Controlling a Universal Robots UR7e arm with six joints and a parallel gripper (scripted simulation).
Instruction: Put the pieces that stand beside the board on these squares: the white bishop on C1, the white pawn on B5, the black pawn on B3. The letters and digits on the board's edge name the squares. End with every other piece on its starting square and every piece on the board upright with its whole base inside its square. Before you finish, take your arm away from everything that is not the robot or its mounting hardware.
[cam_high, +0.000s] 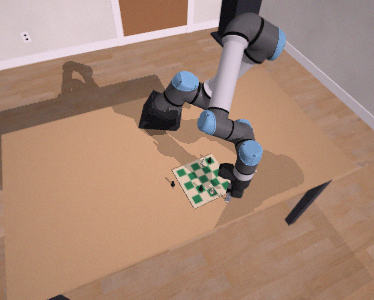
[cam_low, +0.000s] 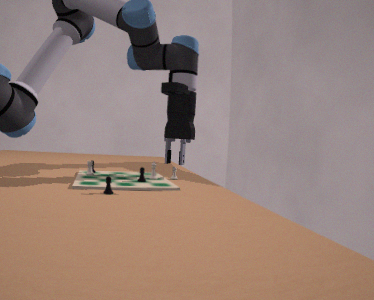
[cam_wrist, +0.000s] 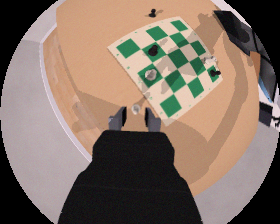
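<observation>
The white pawn is 4 cm below my hand. From my hand the other things lie so: chessboard 14 cm behind, 5 cm to the right, 5 cm below.
</observation>
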